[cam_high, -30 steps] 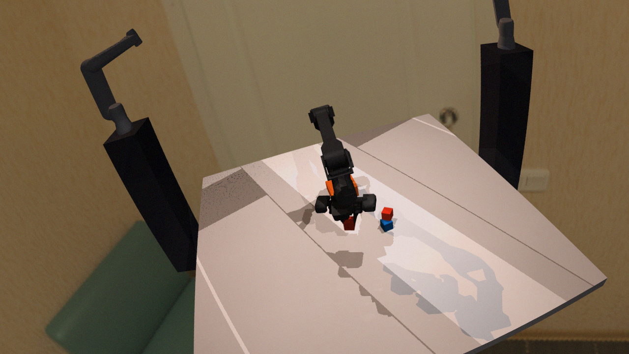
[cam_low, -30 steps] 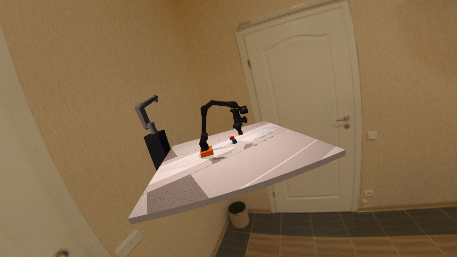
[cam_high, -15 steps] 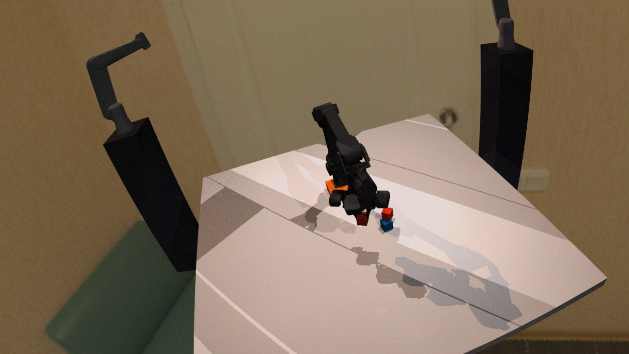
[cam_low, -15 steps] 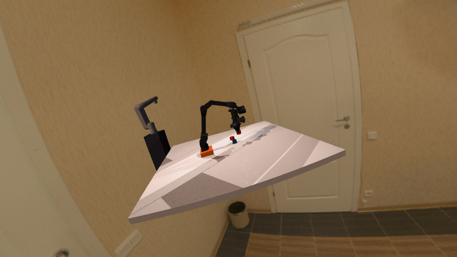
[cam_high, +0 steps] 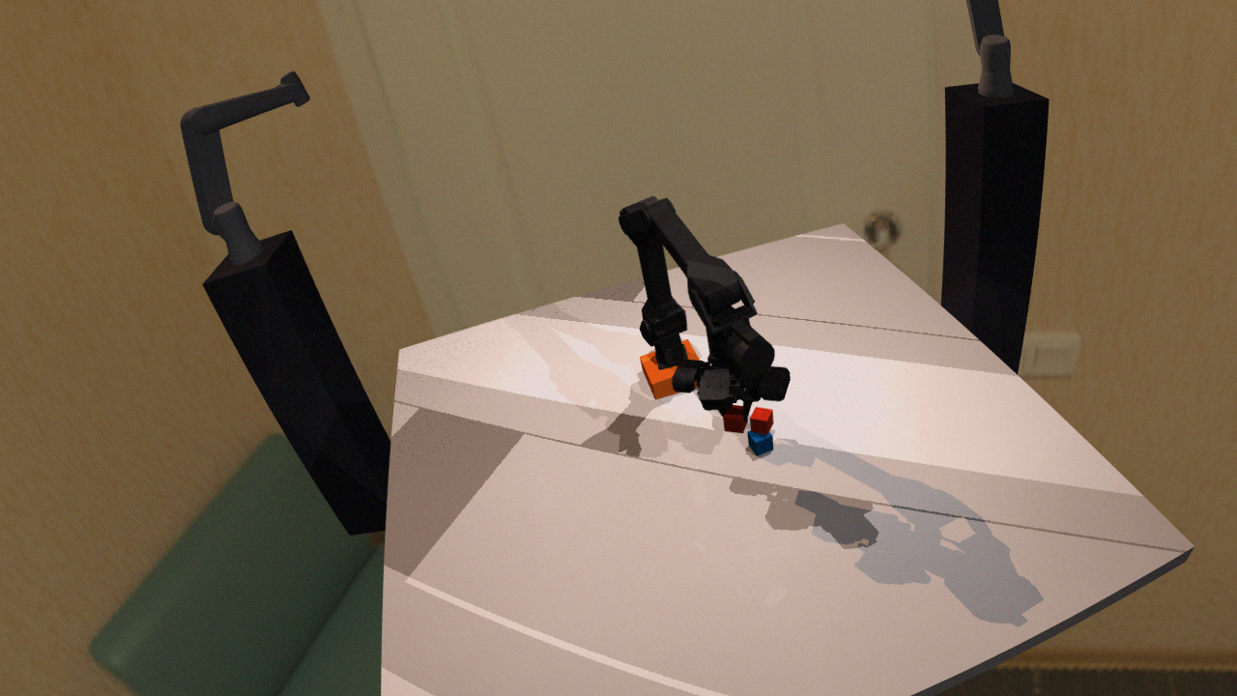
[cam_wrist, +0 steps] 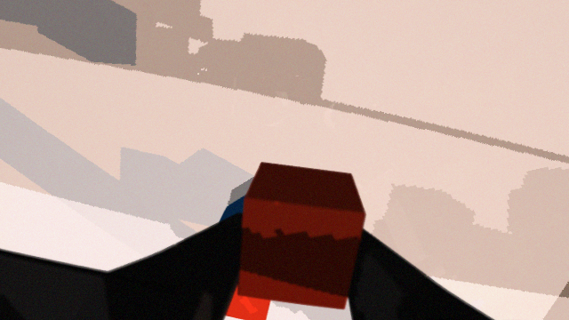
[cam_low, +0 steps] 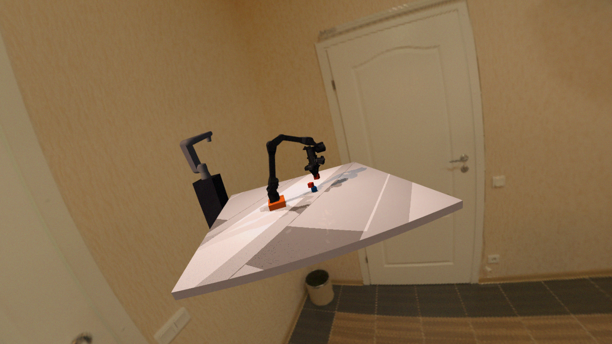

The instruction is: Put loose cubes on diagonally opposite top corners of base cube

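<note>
Right now my gripper tip is 10 cm above the blue cube, 5 cm to the right of it and 4 cm past it.
</note>
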